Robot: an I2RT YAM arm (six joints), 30 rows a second.
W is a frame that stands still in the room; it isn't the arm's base.
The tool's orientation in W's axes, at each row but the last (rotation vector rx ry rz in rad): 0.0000 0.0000 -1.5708; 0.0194 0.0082 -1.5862; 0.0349 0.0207 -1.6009; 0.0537 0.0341 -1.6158; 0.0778 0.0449 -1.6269; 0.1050 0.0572 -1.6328; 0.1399 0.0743 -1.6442
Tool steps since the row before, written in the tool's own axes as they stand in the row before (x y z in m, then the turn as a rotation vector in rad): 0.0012 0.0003 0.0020 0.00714 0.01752 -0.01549; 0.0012 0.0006 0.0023 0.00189 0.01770 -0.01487; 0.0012 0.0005 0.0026 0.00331 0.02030 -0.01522; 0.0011 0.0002 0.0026 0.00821 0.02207 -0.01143; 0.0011 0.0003 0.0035 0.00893 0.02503 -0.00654; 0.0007 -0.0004 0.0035 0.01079 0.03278 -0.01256; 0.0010 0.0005 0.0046 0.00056 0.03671 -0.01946
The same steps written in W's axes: 0.0003 -0.0012 0.0020 0.01752 -0.00714 -0.01549; 0.0006 -0.0012 0.0023 0.01778 -0.00190 -0.01478; 0.0004 -0.0013 0.0026 0.02034 -0.00339 -0.01516; 0.0001 -0.0012 0.0025 0.02183 -0.00857 -0.01162; 0.0002 -0.0014 0.0034 0.02463 -0.00983 -0.00675; -0.0006 -0.0010 0.0034 0.03245 -0.01157 -0.01272; 0.0002 -0.0016 0.0044 0.03743 -0.00086 -0.01802
